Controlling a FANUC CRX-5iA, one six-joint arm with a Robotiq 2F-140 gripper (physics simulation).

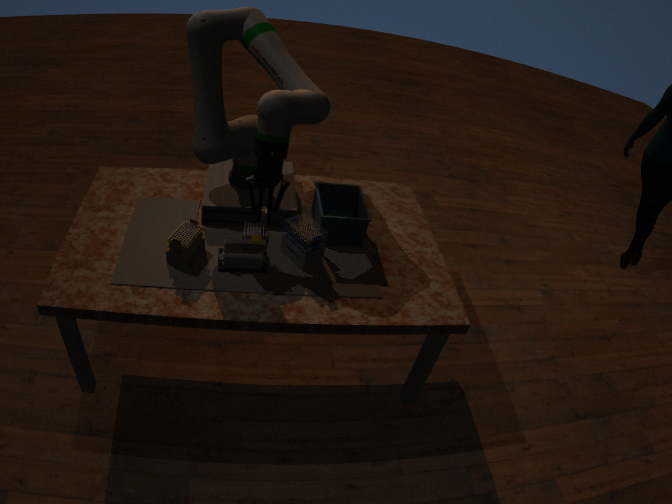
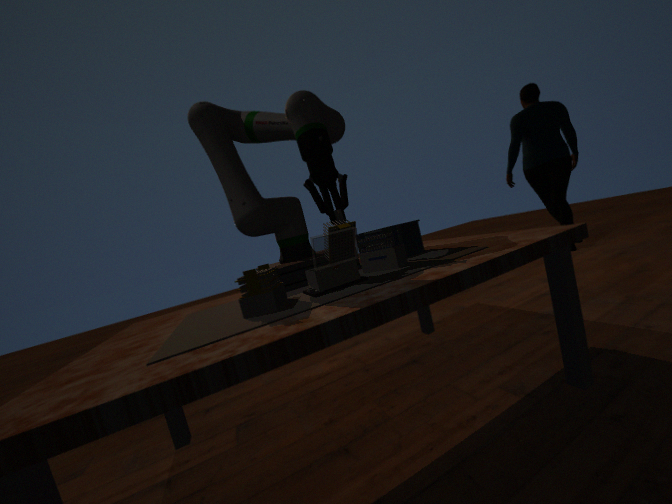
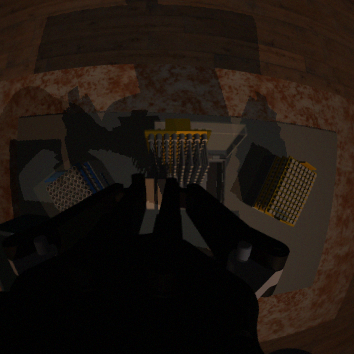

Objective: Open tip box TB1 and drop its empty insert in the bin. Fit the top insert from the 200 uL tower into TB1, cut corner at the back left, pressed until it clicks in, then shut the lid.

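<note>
My gripper [image 1: 264, 212] [image 2: 338, 215] [image 3: 160, 174] points down with its fingers close together, shut on the edge of a yellow insert [image 1: 255, 237] [image 2: 347, 225] [image 3: 178, 133] filled with tips. The tips hang below the insert's plate. The insert is at the raised lid and back part of tip box TB1 [image 1: 243, 263] [image 2: 332, 276] [image 3: 218, 175]; its exact height over the box is hard to tell. TB1's clear lid [image 2: 319, 246] [image 3: 227, 135] stands open. The yellow 200 uL tower [image 1: 185, 238] [image 2: 263, 295] [image 3: 287, 190] stands apart from TB1. The cut corner cannot be made out.
The blue tip tower [image 1: 303, 238] [image 2: 381, 257] [image 3: 75, 187] stands on TB1's other side. The dark bin [image 1: 344, 230] [image 2: 409, 238] is behind it, near the robot base [image 1: 249, 195]. A grey mat [image 1: 151, 217] [image 2: 189, 336] lies under the towers and TB1. The scene is dim.
</note>
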